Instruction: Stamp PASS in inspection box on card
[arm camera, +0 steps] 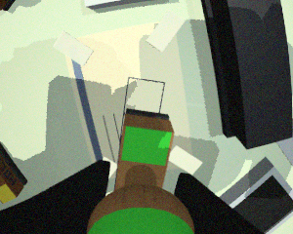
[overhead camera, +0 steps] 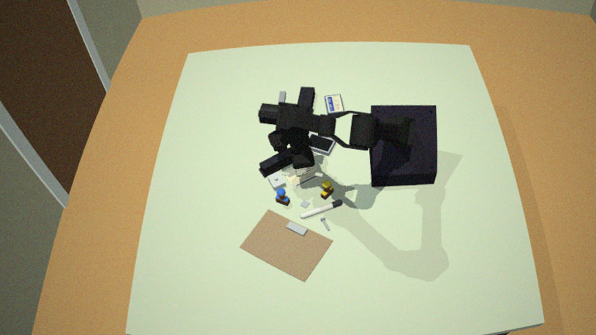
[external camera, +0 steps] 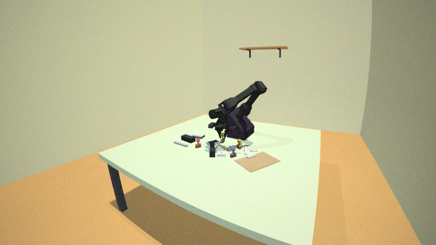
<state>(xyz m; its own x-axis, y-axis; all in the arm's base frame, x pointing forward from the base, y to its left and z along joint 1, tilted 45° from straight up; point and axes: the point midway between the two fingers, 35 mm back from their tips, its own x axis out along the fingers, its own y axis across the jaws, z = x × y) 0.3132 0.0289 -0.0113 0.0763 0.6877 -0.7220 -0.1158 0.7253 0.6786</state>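
My gripper tip is 8 cm above the cream card and 1 cm to the right of it. The rest, counted from my gripper tip: yellow stamp (9 cm to the left, 7 cm behind, 6 cm below); then blue stamp (11 cm to the left, 7 cm ahead, 6 cm below); then green stamp (right at my gripper tip).
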